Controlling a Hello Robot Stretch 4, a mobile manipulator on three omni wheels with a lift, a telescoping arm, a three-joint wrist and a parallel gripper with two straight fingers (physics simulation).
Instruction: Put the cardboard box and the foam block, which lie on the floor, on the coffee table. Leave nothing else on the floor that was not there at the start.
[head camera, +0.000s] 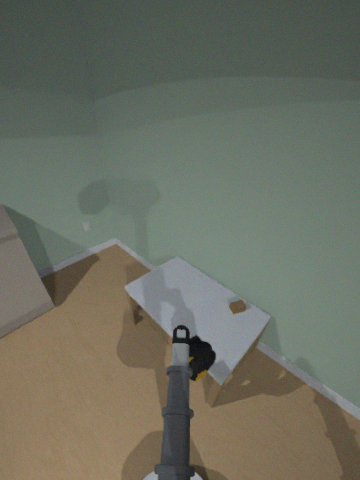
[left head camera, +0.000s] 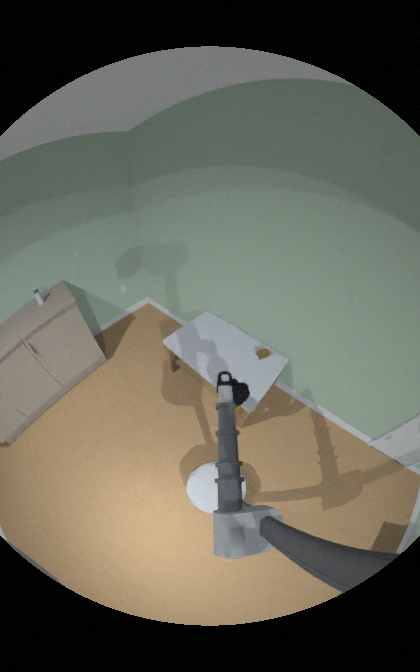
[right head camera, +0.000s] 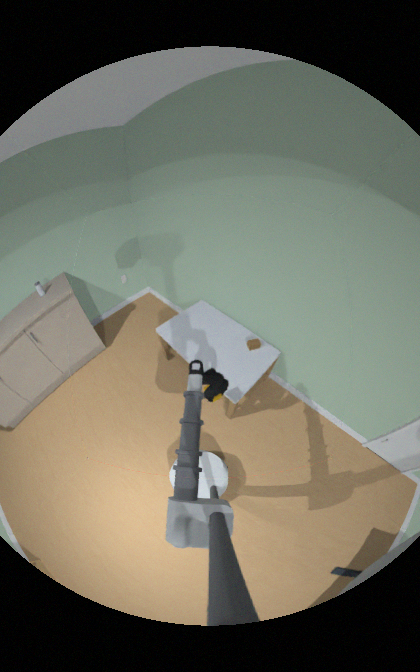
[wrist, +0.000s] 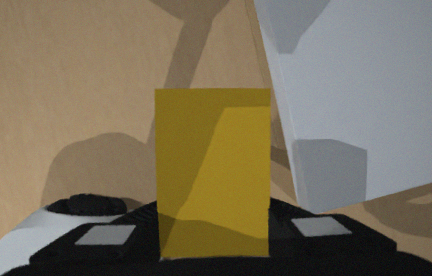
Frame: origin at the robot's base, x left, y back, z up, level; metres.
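Seen in the pictures: gripper, fingertip midpoint: (head camera: 198, 374) (wrist: 213, 214).
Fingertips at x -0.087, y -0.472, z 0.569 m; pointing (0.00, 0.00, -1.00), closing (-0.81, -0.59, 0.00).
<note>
A point is followed by its place in that frame.
The brown cardboard box (head camera: 237, 306) @[x -0.360, y -0.935, z 0.473 m] (left head camera: 262, 353) (right head camera: 253, 344) sits on the white top of the coffee table (head camera: 185, 280) @[x -0.013, y -1.203, z 0.423 m] (left head camera: 207, 327) (right head camera: 202, 315) (wrist: 385, 100) @[x -0.216, y -0.671, z 0.423 m], near its right end on the wall side. My gripper (head camera: 197, 366) (wrist: 213, 214) @[x -0.087, y -0.472, z 0.569 m] is shut on the yellow foam block (head camera: 201, 375) @[x -0.097, y -0.463, z 0.580 m] (right head camera: 217, 398) (wrist: 215, 170) @[x -0.068, y -0.501, z 0.598 m], one finger on each side. In the wrist view the block shows upright, over floor, just left of the table's edge. In the head view the gripper hangs by the table's front long edge, near the right corner, and partly hides it. The block's height above the table cannot be told.
A beige cabinet (head camera: 20, 285) @[x 1.272, y -1.040, z 0.412 m] (left head camera: 50, 360) (right head camera: 50, 345) stands to the left, with a small can (left head camera: 39, 297) (right head camera: 40, 288) on it. The green wall (head camera: 225, 200) @[x -0.237, y -1.265, z 1.068 m] runs behind the table. A white door (left head camera: 402, 440) (right head camera: 397, 445) is at the right. A dark bar (right head camera: 346, 572) lies low at the lower right.
</note>
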